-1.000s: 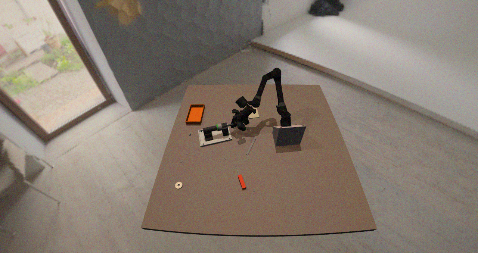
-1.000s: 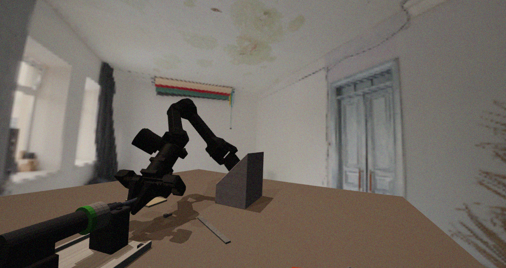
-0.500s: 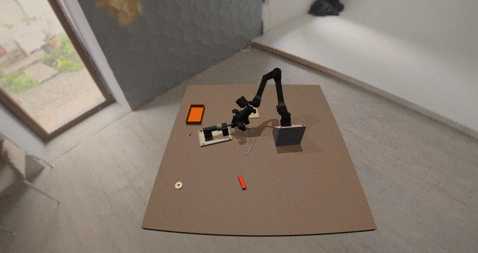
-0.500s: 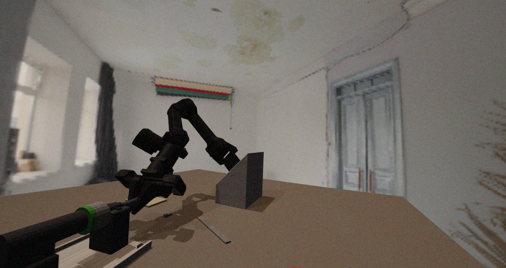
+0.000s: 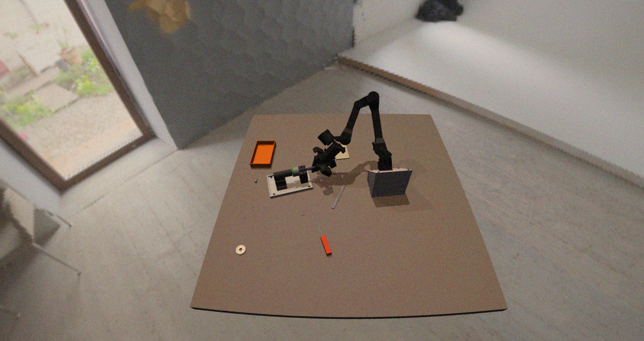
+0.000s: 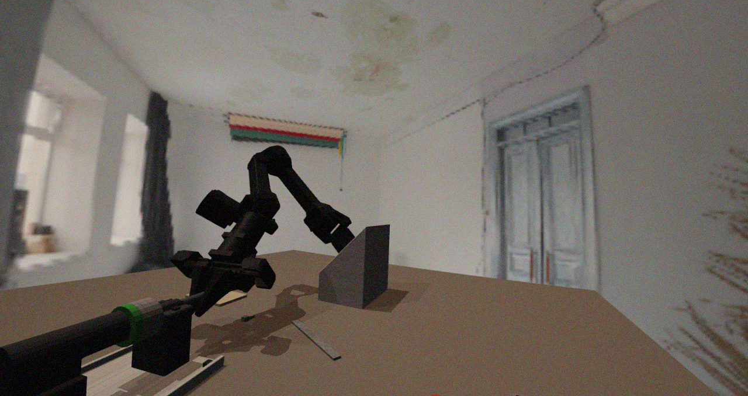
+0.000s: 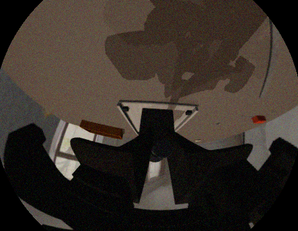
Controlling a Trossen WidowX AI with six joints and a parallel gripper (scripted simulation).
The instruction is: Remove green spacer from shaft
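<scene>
Right now the grey spacer is 80 mm ahead of my gripper tip, 30 mm to the left of it and 20 mm above it. Also, from my gripper tip: beige pad 210 mm to the right, 160 mm behind, 50 mm below; green spacer 90 mm ahead, 30 mm to the left, 20 mm above; grey bar 150 mm behind, 120 mm to the left, 50 mm below.
</scene>
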